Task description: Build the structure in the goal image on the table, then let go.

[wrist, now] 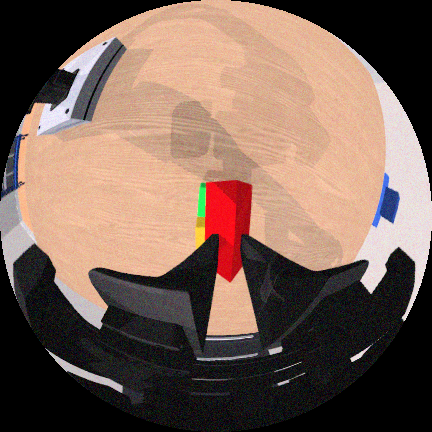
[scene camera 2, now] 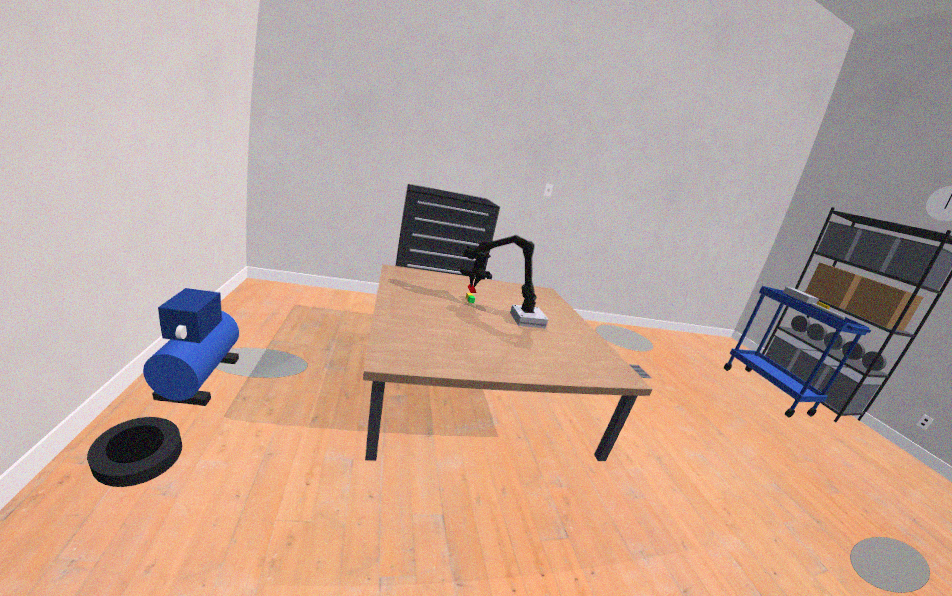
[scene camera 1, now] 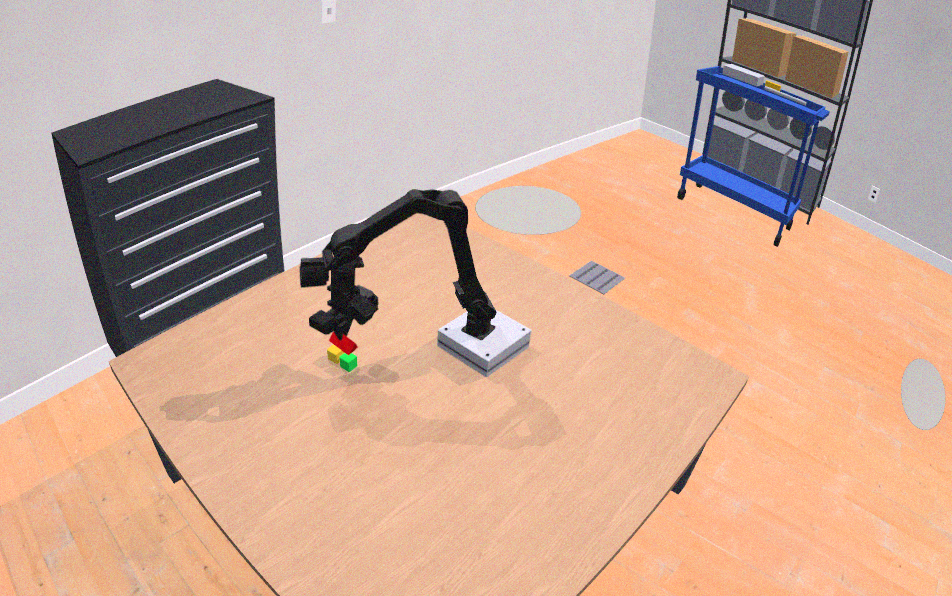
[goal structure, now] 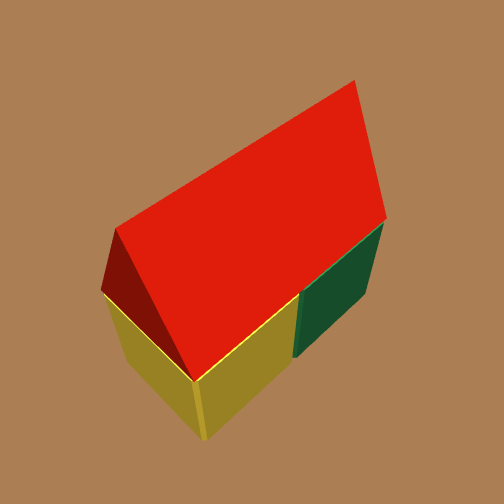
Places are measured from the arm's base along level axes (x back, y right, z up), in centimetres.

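Pixels of known places: gripper, fingertip midpoint: (wrist: 228, 239) (scene camera 2: 472, 286) (scene camera 1: 342, 337); arm's base, origin of the base link: (scene camera 2: 527, 310) (scene camera 1: 478, 329).
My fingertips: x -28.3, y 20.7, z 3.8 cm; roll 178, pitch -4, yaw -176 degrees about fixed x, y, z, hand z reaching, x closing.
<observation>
Ahead of a thing's pixels: the offset from my fingertips to its middle. Level surfaces: height alone.
My gripper (scene camera 1: 342, 336) (scene camera 2: 472, 284) (wrist: 228, 239) points down and is shut on a long red block @(dx -0.5, dy -0.5, dz -0.9 cm) (scene camera 1: 344, 343) (scene camera 2: 472, 289) (wrist: 220, 207), with a fingertip on each side of it. A green block @(dx +0.8, dy -0.6, dz -7.7 cm) (scene camera 1: 348, 362) (scene camera 2: 471, 299) (wrist: 202, 201) and a yellow block @(dx +0.9, dy +3.9, dz -7.7 cm) (scene camera 1: 334, 354) (wrist: 200, 235) stand side by side on the table @(dz -9.4 cm) (scene camera 1: 421, 505) (scene camera 2: 435, 358). The red block is above them, tilted in the scene camera 1 view. Whether it touches them cannot be told. In the wrist view it covers most of both blocks.
The arm's light grey base (scene camera 1: 484, 343) (scene camera 2: 529, 316) (wrist: 87, 90) stands on the table, to the right of the blocks in both scene views. A dark drawer cabinet (scene camera 1: 175, 210) (scene camera 2: 449, 228) stands behind the table's far left edge.
</observation>
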